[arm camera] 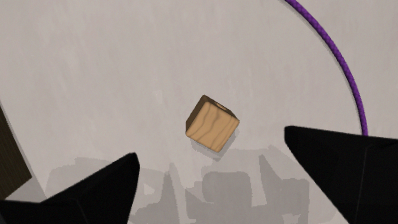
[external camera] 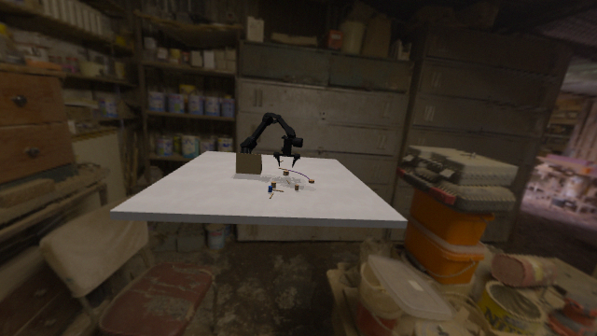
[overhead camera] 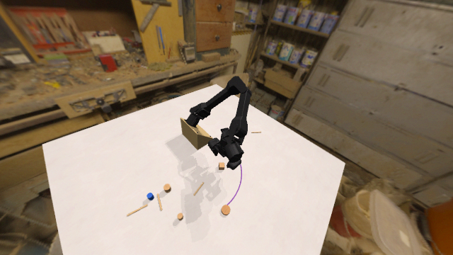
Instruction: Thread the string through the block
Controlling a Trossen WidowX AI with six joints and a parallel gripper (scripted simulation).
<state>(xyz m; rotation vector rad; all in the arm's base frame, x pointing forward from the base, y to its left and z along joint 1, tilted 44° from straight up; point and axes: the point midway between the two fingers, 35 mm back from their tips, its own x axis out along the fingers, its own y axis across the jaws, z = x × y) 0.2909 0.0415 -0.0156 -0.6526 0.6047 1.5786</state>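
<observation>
Now: the small wooden block 4 cm below my gripper tip. Round my gripper tip: round wooden button (18 cm ahead, 12 cm to the right, 5 cm below); then thin wooden stick (2 cm behind, 14 cm to the left, 5 cm below); then blue cylinder (7 cm behind, 35 cm to the right, 4 cm below).
</observation>
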